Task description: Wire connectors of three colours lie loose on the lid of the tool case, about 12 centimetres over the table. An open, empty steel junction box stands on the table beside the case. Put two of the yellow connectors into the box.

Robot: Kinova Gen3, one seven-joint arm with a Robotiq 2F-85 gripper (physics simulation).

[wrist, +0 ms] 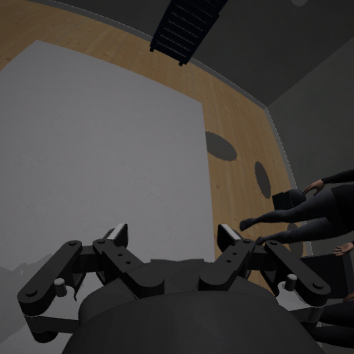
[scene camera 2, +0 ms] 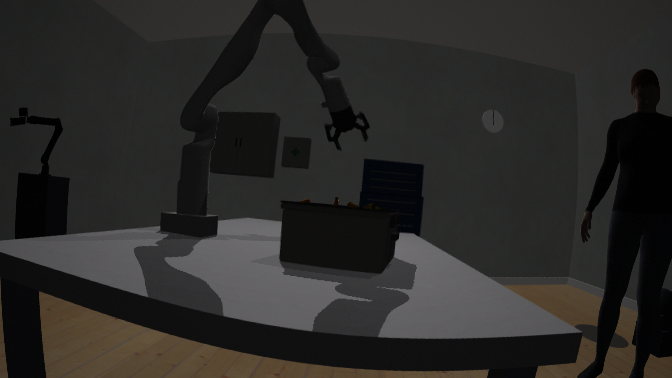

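Where they show: gripper, fingertip midpoint: (wrist: 172, 233) (scene camera 2: 353, 145); arm's base at its link origin: (scene camera 2: 192, 214).
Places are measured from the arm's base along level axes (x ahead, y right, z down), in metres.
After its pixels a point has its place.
Observation:
The dark tool case (scene camera 2: 332, 237) {x 0.367, y 0.343, z -0.007 m} stands on the table. Small connectors lie on its lid, seen edge-on and dimly lit: an orange one (scene camera 2: 305, 201) {x 0.312, y 0.288, z -0.071 m} at the left, an upright orange one (scene camera 2: 336, 201) {x 0.384, y 0.224, z -0.077 m} near the middle, an orange-yellow one (scene camera 2: 352, 205) {x 0.418, y 0.242, z -0.072 m} to its right, and yellowish ones (scene camera 2: 372, 206) {x 0.447, y 0.311, z -0.074 m} near the right end. Their exact number and colours are hard to tell. My gripper (scene camera 2: 353, 144) {x 0.485, y -0.237, z -0.273 m} (wrist: 172, 233) {x 0.485, y -0.237, z -0.273 m} is open and empty, well above the lid, fingers pointing down and slightly right in the scene view. The junction box does not show in either view.
The white table (scene camera 2: 460, 305) {x 0.518, y 0.640, z 0.056 m} (wrist: 115, 150) {x 0.496, y -0.531, z 0.056 m} carries the arm's base (scene camera 2: 189, 224) {x 0.008, y 0.067, z 0.024 m} at the left. A blue cabinet (scene camera 2: 392, 177) (wrist: 185, 30) stands behind the table. A person (scene camera 2: 637, 165) (wrist: 310, 212) stands on the floor beyond the table's right edge.

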